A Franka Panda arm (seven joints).
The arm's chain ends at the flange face. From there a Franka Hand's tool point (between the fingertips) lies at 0.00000 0.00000 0.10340 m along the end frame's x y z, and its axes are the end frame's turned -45 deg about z.
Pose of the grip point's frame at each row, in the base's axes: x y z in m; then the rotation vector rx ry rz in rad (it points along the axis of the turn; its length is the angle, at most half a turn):
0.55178 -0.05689 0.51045 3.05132 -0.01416 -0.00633
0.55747 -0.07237 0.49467 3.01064 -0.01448 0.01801
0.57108 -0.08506 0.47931 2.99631 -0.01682 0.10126
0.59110 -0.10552 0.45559 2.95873 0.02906 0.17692
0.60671 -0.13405 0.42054 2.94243 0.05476 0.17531
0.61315 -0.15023 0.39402 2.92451 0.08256 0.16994
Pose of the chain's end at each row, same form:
0.55225 -0.04757 0.61343 2.81818 -1.18268 0.04695
0.55630 -0.05887 0.59718 2.78809 -1.17061 0.09254
0.56422 -0.07024 0.58141 2.79245 -1.17508 0.17798
0.57870 -0.08742 0.55664 2.79328 -1.12500 0.26904
0.59418 -0.11444 0.52129 2.78847 -1.09469 0.27629
0.60071 -0.12895 0.49444 2.78221 -1.06147 0.28067

